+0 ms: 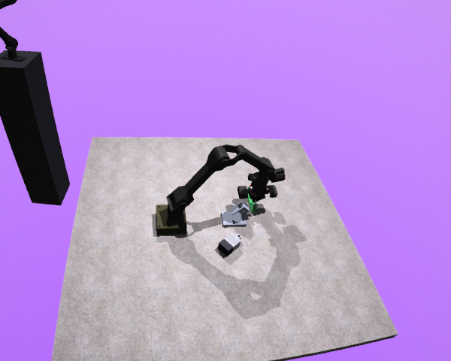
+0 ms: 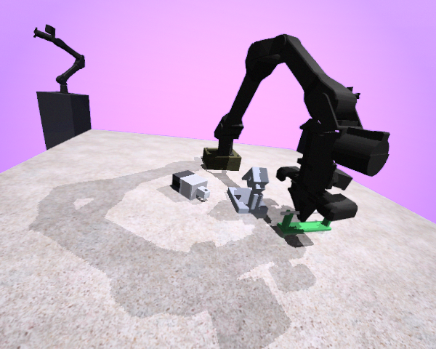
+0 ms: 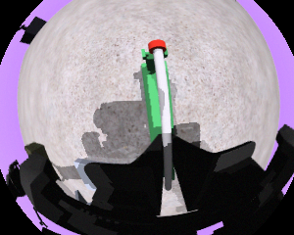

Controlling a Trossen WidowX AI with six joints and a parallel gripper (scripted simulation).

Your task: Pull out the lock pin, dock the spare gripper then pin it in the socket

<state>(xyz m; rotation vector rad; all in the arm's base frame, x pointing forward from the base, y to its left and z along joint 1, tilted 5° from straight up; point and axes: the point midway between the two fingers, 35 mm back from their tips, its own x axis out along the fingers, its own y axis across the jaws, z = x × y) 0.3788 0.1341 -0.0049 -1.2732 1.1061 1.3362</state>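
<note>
Right now my gripper tip is 20 mm to the right of the green rest. Also, from my gripper tip: spare gripper 250 mm to the right, 120 mm behind; then grey mount 100 mm to the right, 80 mm behind, 30 mm above.
</note>
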